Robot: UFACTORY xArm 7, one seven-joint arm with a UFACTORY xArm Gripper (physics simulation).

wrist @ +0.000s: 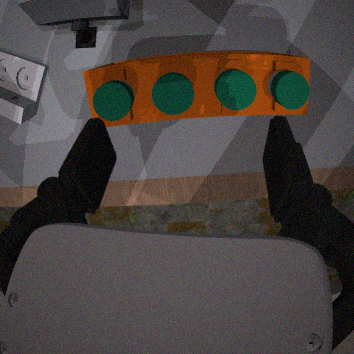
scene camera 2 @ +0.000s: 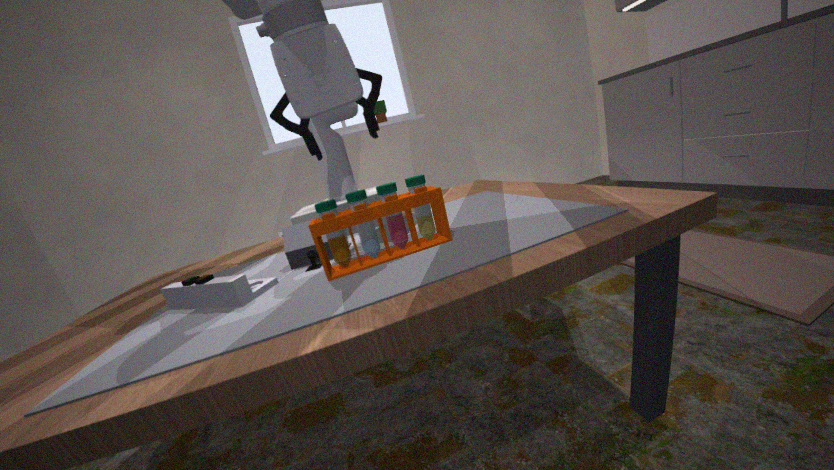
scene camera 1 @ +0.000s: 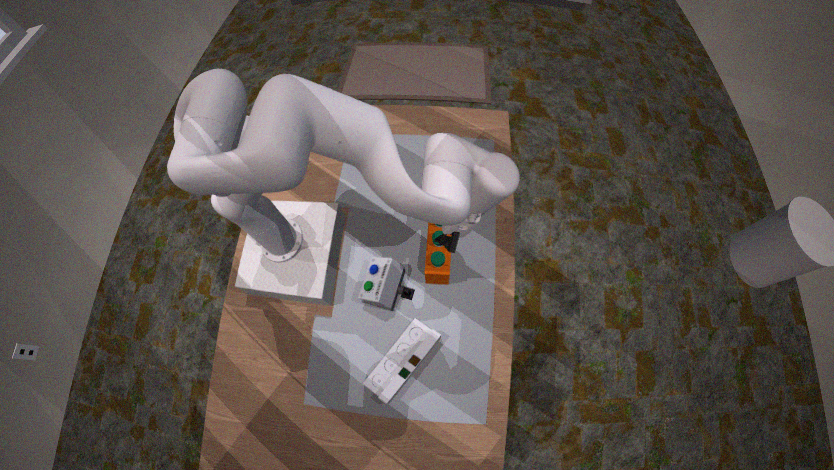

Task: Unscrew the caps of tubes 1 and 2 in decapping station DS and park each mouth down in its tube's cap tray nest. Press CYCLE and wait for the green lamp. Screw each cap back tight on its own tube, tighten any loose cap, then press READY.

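Frame: origin at the arm's base, x ahead, y left, z up, level; millimetres.
Where they show: gripper, between the fingertips: (wrist: 185, 135) (scene camera 2: 347, 147); arm's base, origin of its link: (scene camera 2: 344, 198) (scene camera 1: 282, 240).
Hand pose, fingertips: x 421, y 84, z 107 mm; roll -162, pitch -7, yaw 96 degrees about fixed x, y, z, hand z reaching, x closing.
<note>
Things, the pixels of their top centre, and the offset from my fingertips. "spot": a spot on its surface instead. Level surfaces: height alone.
- decapping station, centre of its top: (scene camera 2: 310, 219) (scene camera 1: 378, 278) dy -127, dx -133, dz -110 mm
- green button, centre of its top: (scene camera 1: 368, 285) dy -148, dx -156, dz -119 mm
- black clamp, a spot on its surface: (wrist: 86, 37) (scene camera 1: 408, 291) spot: dy -128, dx -64, dz -189 mm
- cap tray, centre of its top: (scene camera 2: 210, 271) (scene camera 1: 400, 360) dy -312, dx -42, dz -140 mm
- dark green lamp, centre of its top: (scene camera 1: 404, 373) dy -342, dx -25, dz -140 mm
- dark amber lamp, centre of its top: (scene camera 1: 414, 360) dy -305, dx -8, dz -140 mm
- grey mat, height of its surface: dz -194 mm
- wooden table, height of its surface: dz -197 mm
My gripper (scene camera 2: 346, 145) (wrist: 185, 135) is open and empty, above the orange rack (scene camera 1: 437, 277) (scene camera 2: 444, 216) (wrist: 145, 114). In the wrist view its fingertips lie at the rack's near edge, spread nearly its length. The rack holds tubes with green caps (scene camera 1: 437, 258) (scene camera 2: 356, 196) (wrist: 173, 93); their numbers do not show. The decapping station (scene camera 1: 389, 287) (scene camera 2: 298, 239) is a grey box with a blue button (scene camera 1: 373, 269), a green button (scene camera 1: 368, 286) and a black clamp (scene camera 1: 407, 293) (wrist: 86, 37) with no tube in it. The cap tray (scene camera 1: 385, 392) (scene camera 2: 207, 296) (wrist: 36, 75) has round nests and a dark green lamp (scene camera 1: 403, 372).
A dark amber lamp (scene camera 1: 414, 360) sits beside the green one on the tray. The white arm base block (scene camera 1: 315, 280) stands left of the station. A grey mat (scene camera 1: 466, 397) (scene camera 2: 525, 216) lies under the rack, station and tray, on the wooden table (scene camera 1: 245, 408) (scene camera 2: 671, 201).
</note>
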